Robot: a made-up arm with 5 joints.
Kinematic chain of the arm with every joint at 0, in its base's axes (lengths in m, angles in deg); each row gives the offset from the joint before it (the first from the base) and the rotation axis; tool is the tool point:
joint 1: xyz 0 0 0.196 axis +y
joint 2: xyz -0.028 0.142 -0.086 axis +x
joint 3: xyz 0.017 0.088 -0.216 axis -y
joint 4: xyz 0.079 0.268 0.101 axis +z
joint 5: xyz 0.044 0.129 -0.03 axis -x
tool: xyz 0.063 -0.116 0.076
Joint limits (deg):
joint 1: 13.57..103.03
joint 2: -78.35..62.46
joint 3: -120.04..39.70
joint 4: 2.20..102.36
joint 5: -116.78..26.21
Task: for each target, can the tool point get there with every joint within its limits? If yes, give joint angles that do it. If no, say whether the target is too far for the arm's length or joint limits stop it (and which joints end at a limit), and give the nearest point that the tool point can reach.
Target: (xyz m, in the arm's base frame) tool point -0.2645 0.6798 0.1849
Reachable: yes | joints 74.92 24.72 -98.99 20.26 -74.60
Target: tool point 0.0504 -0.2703 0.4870
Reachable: no: joint limits stop it (at a limit: joint 1, joint 2, joint 3, joint 4) | nearest point -0.4837 -0.1668 0.3931 | short by 0.552 m
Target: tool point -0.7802 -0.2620 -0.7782
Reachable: no: too far | nearest point -0.4306 -0.0675 -0.3417 | short by 0.592 m
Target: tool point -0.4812 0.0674 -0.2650
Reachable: yes | joints 52.79 -58.46 -102.53 64.61 -13.68
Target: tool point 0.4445 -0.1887 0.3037
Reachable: no: joint limits stop it (at a limit: joint 2, joint 3, joint 4, joint 5) | nearest point 0.2987 0.2931 0.2684 | short by 0.505 m
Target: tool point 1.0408 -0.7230 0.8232
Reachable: no: too far | nearest point 0.2633 0.2931 0.3546 | short by 1.363 m
